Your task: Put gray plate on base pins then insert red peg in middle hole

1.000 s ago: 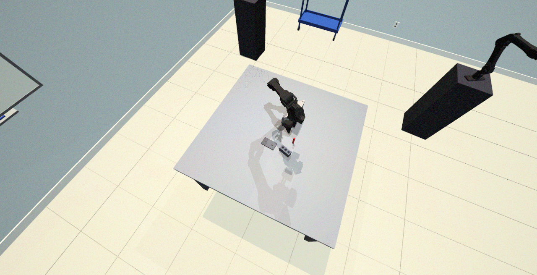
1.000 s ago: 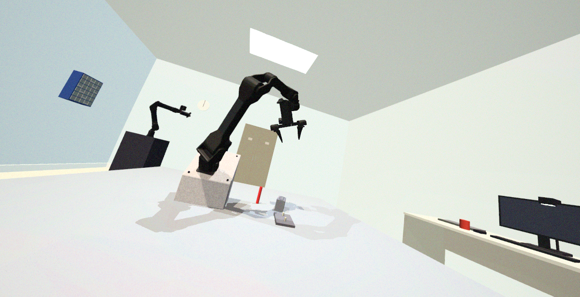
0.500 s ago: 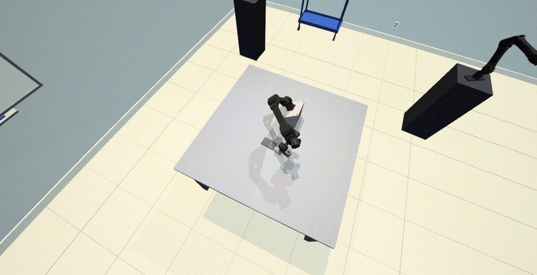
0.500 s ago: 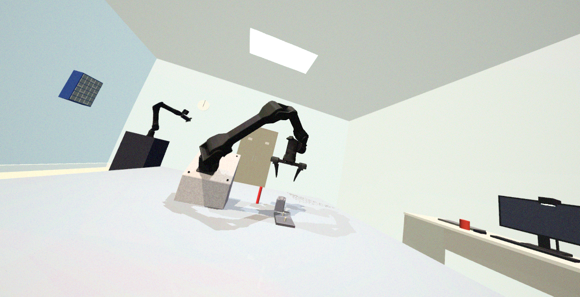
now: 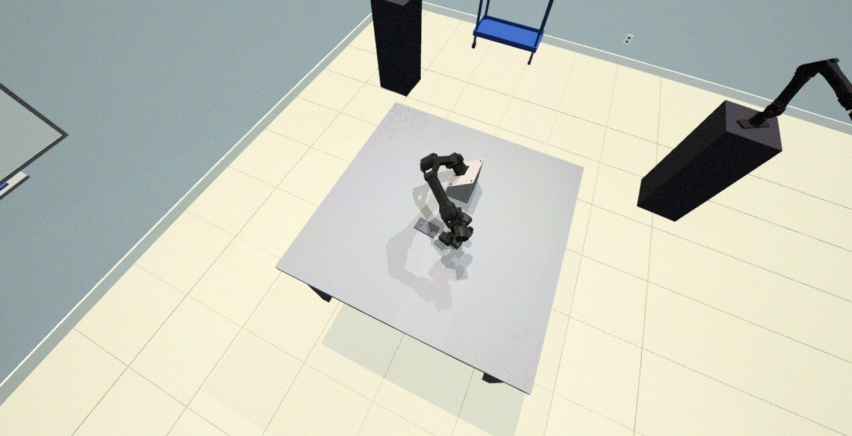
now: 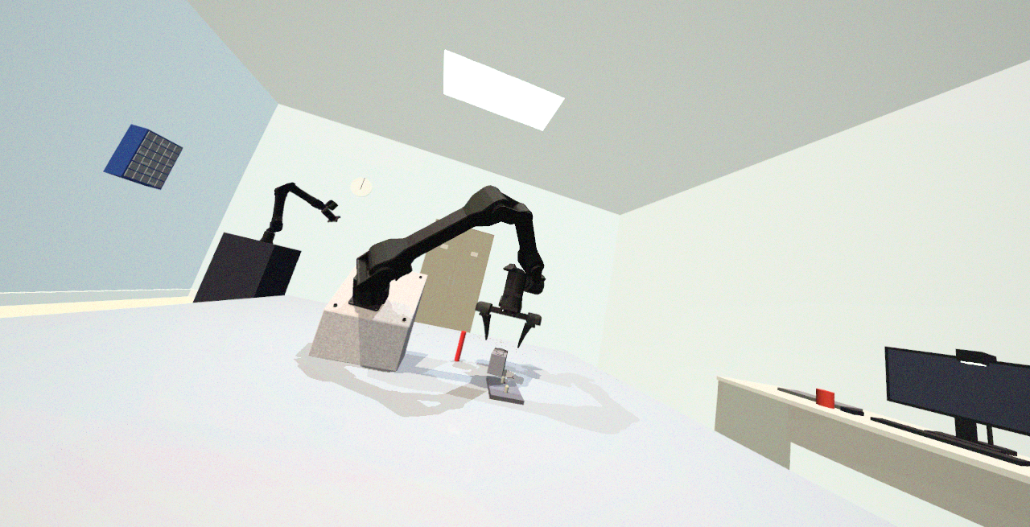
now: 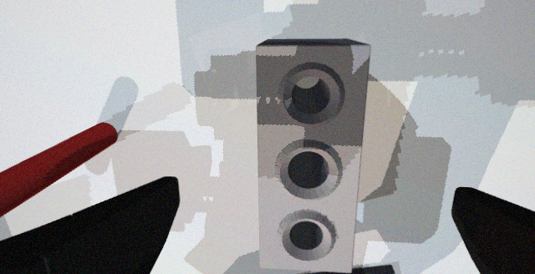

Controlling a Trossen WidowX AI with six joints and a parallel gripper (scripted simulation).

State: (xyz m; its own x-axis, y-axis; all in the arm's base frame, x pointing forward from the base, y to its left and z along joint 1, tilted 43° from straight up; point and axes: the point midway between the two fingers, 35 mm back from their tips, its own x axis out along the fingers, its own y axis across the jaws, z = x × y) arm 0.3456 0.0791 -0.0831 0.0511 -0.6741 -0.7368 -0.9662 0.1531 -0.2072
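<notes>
The gray plate is 3 cm below my gripper tip. Also, from my gripper tip: dark base (1 cm behind, 15 cm to the right, 6 cm below); red peg (11 cm behind, 2 cm to the left, 3 cm below).
</notes>
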